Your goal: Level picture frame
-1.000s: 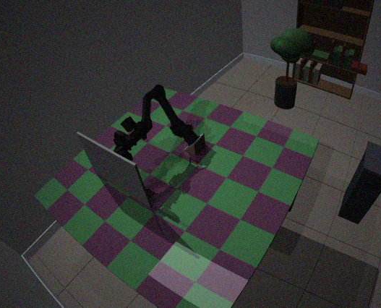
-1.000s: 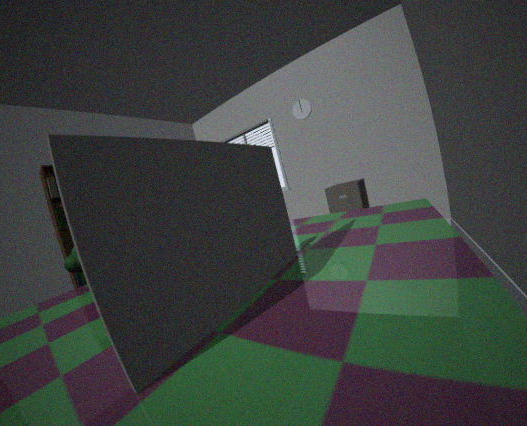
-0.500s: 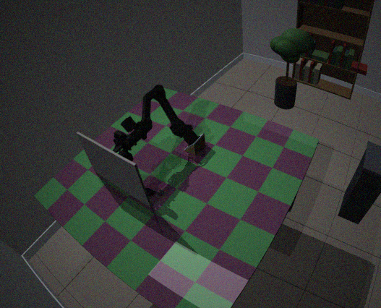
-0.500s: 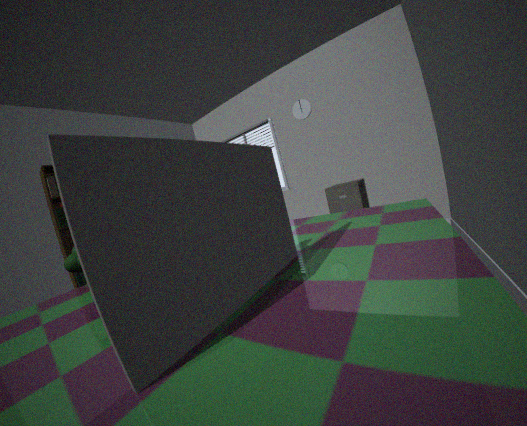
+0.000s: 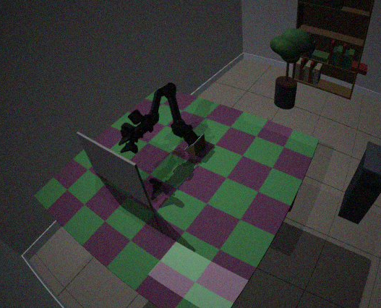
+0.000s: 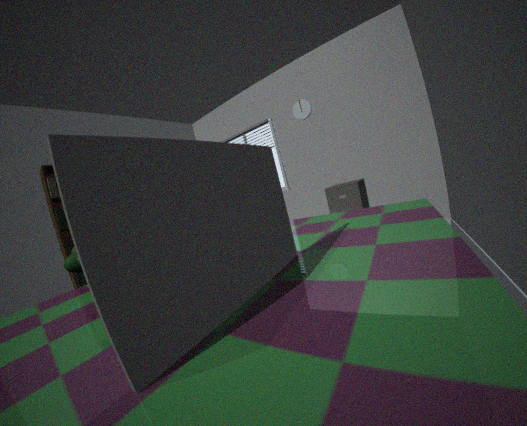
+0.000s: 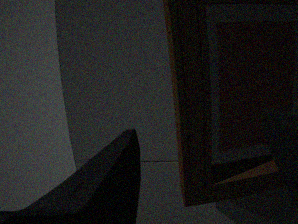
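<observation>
Right now my gripper tip is 70 mm short of the picture frame and 60 mm above it. Round my gripper tip: grey wall panel: 80 mm ahead, 70 mm below.
</observation>
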